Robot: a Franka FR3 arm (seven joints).
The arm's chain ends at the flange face. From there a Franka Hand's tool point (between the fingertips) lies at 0.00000 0.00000 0.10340 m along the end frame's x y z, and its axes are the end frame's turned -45 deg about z.
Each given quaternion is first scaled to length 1.
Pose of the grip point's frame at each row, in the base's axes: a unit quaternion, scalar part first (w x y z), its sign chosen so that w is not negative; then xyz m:
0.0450, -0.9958, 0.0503, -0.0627, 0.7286, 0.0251, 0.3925
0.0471, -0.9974, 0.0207, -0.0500, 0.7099, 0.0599, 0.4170
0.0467, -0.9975, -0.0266, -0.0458, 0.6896, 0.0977, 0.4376
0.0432, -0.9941, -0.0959, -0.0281, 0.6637, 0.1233, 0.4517
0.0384, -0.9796, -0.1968, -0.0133, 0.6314, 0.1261, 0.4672
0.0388, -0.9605, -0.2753, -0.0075, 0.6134, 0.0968, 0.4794
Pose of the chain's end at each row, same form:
0.0656, -0.9007, 0.4275, -0.0407, 0.7152, 0.0165, 0.4947
0.0627, -0.9136, 0.4008, -0.0282, 0.6994, 0.0504, 0.5194
0.0607, -0.9318, 0.3572, -0.0244, 0.6804, 0.0878, 0.5401
0.0507, -0.9551, 0.2918, -0.0094, 0.6588, 0.1139, 0.5546
0.0406, -0.9803, 0.1931, 0.0024, 0.6303, 0.1178, 0.5703
0.0387, -0.9928, 0.1132, 0.0079, 0.6141, 0.0887, 0.5825

